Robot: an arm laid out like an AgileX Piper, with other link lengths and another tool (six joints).
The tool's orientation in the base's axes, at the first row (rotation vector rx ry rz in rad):
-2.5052 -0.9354 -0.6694
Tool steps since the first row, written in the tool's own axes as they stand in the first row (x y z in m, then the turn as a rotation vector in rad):
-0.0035 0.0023 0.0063 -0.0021 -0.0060 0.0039
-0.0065 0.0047 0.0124 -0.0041 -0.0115 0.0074
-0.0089 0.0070 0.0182 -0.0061 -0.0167 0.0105
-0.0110 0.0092 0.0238 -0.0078 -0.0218 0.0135
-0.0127 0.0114 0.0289 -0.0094 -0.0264 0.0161
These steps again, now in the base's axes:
0.0011 -0.0002 -0.0075 -0.0043 0.0051 -0.0032
0.0026 -0.0004 -0.0145 -0.0084 0.0097 -0.0062
0.0043 -0.0003 -0.0210 -0.0124 0.0140 -0.0089
0.0061 -0.0001 -0.0271 -0.0161 0.0182 -0.0113
0.0080 0.0000 -0.0326 -0.0195 0.0219 -0.0135

